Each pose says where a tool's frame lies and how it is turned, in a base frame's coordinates. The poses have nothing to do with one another.
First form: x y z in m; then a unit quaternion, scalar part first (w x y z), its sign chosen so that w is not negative.
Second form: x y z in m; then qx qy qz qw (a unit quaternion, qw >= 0). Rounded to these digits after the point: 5 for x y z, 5 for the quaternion.
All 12 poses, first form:
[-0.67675 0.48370 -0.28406 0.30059 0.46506 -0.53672 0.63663]
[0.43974 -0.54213 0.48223 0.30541 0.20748 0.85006 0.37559]
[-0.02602 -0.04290 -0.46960 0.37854 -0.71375 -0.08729 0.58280]
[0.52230 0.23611 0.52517 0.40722 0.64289 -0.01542 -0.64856]
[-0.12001 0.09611 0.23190 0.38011 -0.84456 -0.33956 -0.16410]
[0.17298 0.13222 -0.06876 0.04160 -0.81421 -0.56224 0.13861]
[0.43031 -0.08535 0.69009 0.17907 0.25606 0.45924 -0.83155]
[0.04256 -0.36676 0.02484 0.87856 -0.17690 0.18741 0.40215]
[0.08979 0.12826 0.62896 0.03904 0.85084 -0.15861 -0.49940]
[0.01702 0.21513 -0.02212 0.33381 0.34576 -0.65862 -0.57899]
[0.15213 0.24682 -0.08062 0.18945 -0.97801 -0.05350 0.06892]
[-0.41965 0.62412 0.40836 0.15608 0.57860 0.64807 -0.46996]
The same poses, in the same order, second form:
[-0.67675 0.48370 -0.28406 0.46506 -0.53672 0.63663 0.30059]
[0.43974 -0.54213 0.48223 0.20748 0.85006 0.37559 0.30541]
[-0.02602 -0.04290 -0.46960 -0.71375 -0.08729 0.58280 0.37854]
[0.52230 0.23611 0.52517 0.64289 -0.01542 -0.64856 0.40722]
[-0.12001 0.09611 0.23190 -0.84456 -0.33956 -0.16410 0.38011]
[0.17298 0.13222 -0.06876 -0.81421 -0.56224 0.13861 0.04160]
[0.43031 -0.08535 0.69009 0.25606 0.45924 -0.83155 0.17907]
[0.04256 -0.36676 0.02484 -0.17690 0.18741 0.40215 0.87856]
[0.08979 0.12826 0.62896 0.85084 -0.15861 -0.49940 0.03904]
[0.01702 0.21513 -0.02212 0.34576 -0.65862 -0.57899 0.33381]
[0.15213 0.24682 -0.08062 -0.97801 -0.05350 0.06892 0.18945]
[-0.41965 0.62412 0.40836 0.57860 0.64807 -0.46996 0.15608]

